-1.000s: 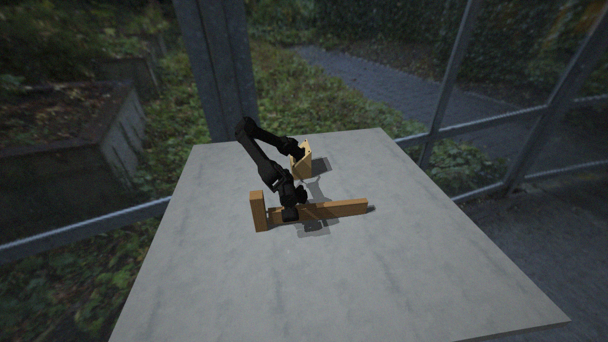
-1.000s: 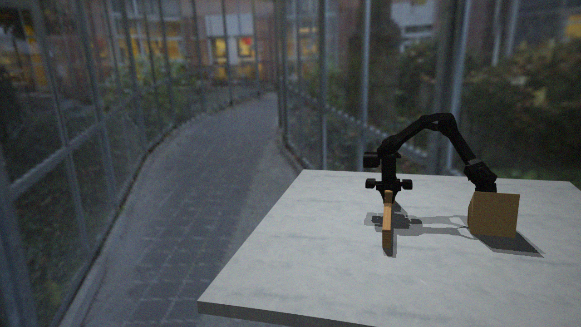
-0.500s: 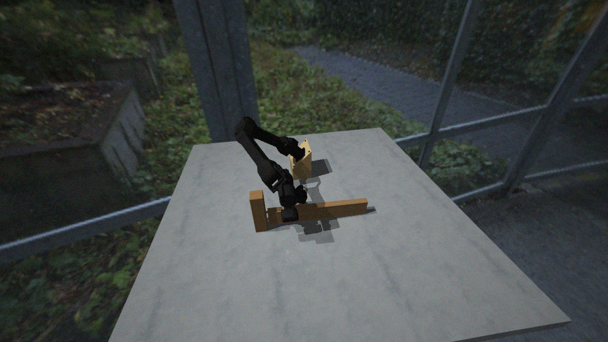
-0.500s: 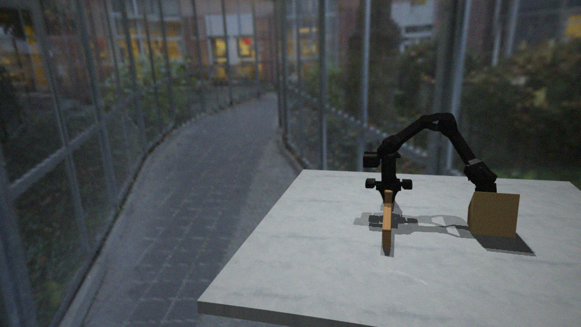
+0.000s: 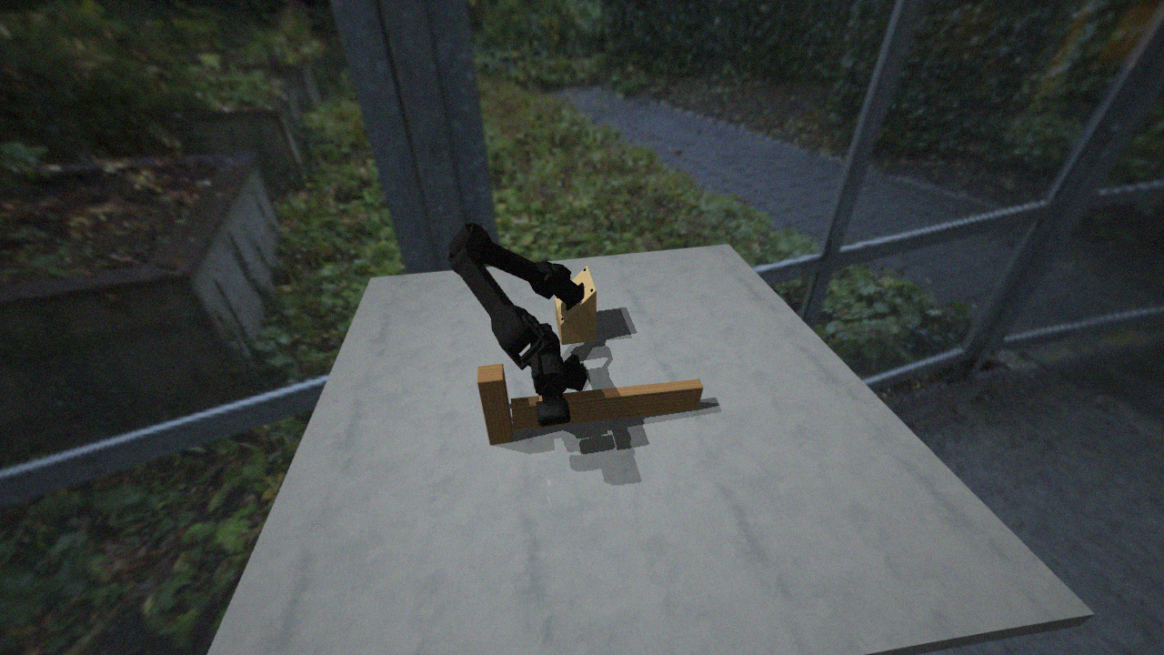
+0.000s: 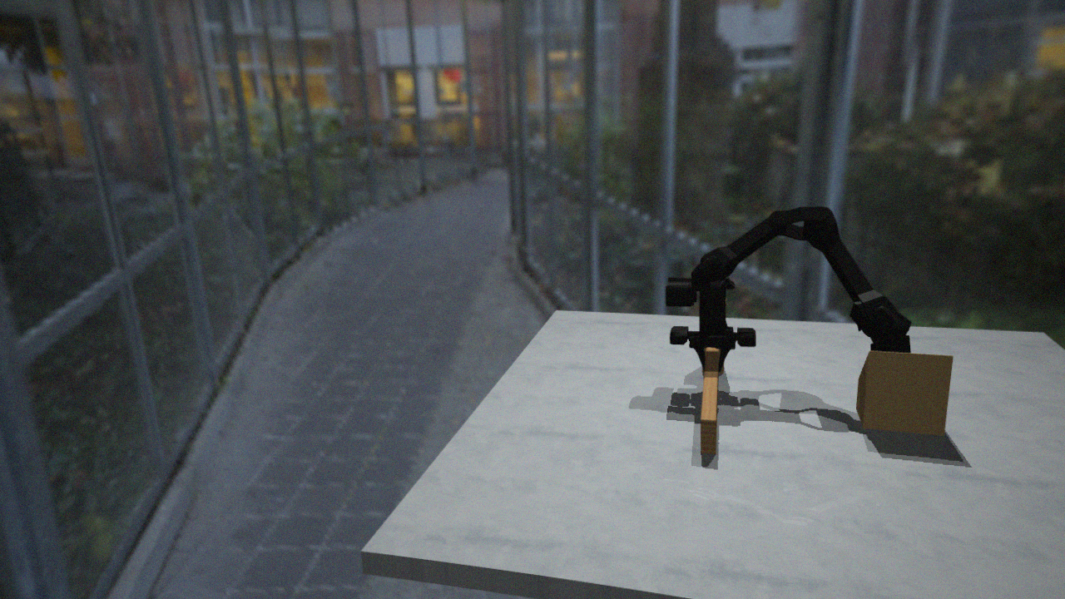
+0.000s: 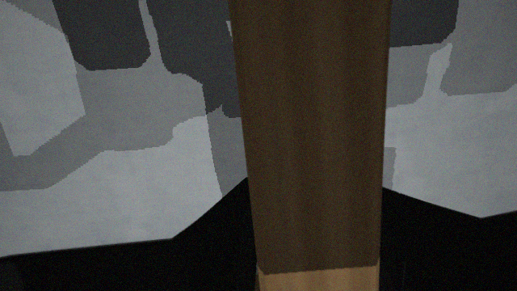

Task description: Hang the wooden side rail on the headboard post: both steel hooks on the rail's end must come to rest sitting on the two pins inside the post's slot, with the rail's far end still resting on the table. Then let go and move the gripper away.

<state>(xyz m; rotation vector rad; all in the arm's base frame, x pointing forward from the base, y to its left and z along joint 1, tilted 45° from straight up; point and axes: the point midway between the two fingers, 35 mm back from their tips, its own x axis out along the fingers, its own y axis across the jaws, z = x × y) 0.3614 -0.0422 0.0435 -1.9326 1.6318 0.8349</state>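
Now: the wooden headboard post 20 mm ahead of my gripper tip, 110 mm to the right of it and 40 mm above it.
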